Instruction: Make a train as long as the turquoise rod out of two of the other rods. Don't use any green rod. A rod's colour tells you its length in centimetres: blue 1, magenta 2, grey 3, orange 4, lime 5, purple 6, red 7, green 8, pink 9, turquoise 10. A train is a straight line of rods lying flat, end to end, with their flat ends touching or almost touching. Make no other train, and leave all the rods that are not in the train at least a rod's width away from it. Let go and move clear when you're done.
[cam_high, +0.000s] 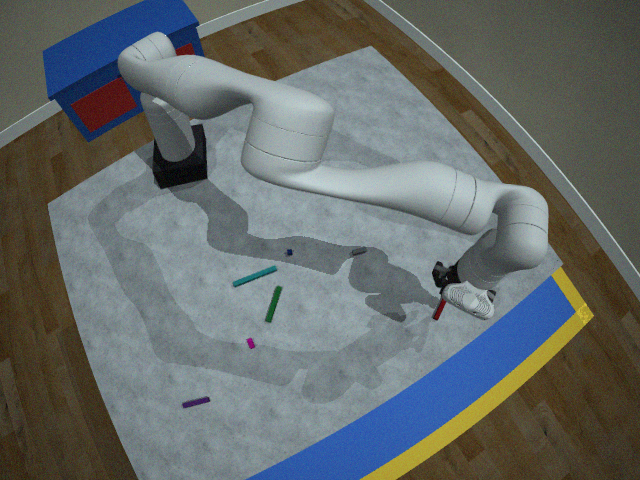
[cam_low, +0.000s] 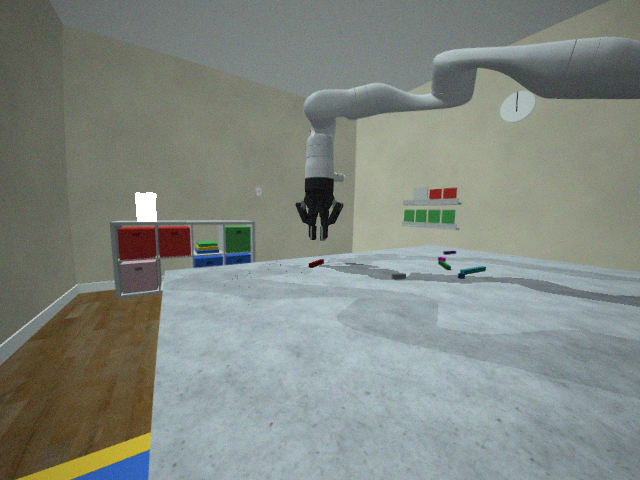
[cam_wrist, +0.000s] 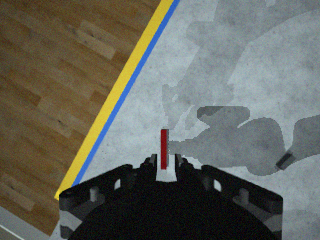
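Right now the red rod is 80 mm below my hand. Round my hand: small blue rod 300 mm behind, 180 mm to the right, 80 mm below; then grey rod 210 mm behind, 60 mm to the right, 80 mm below; then green rod 220 mm behind, 280 mm to the right, 80 mm below.
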